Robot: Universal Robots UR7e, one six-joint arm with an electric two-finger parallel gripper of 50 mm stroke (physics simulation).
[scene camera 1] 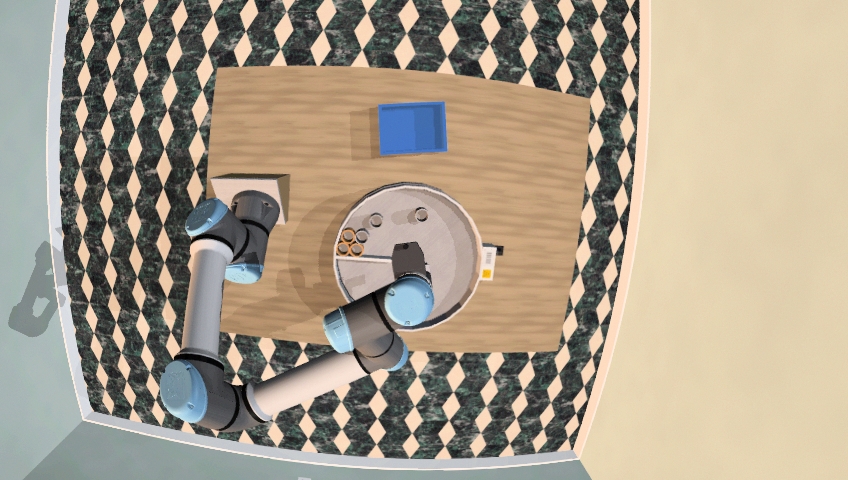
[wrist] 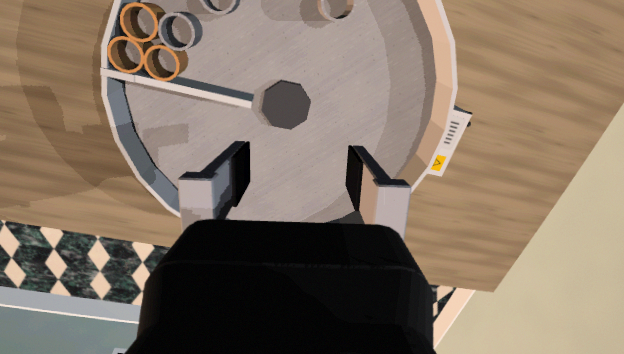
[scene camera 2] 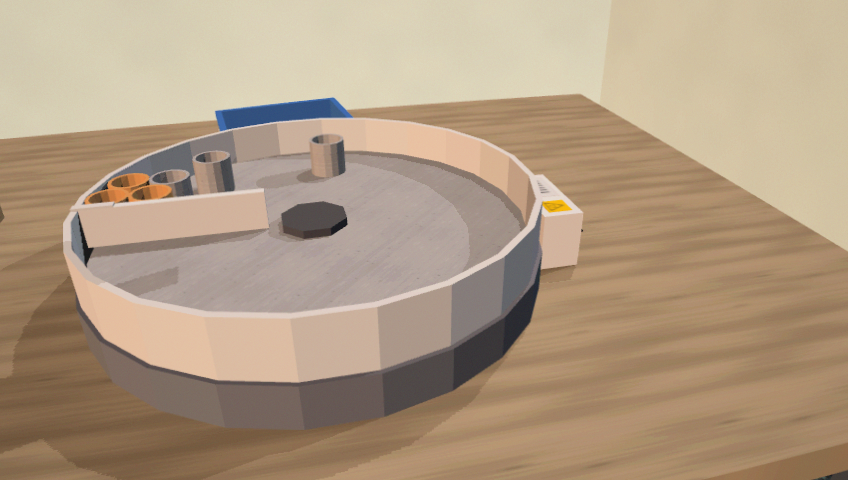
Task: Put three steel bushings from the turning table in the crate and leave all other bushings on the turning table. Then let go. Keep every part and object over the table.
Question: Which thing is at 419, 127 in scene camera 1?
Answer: A blue crate.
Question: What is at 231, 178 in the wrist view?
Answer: My gripper.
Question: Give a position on a blue crate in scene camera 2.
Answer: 227, 119
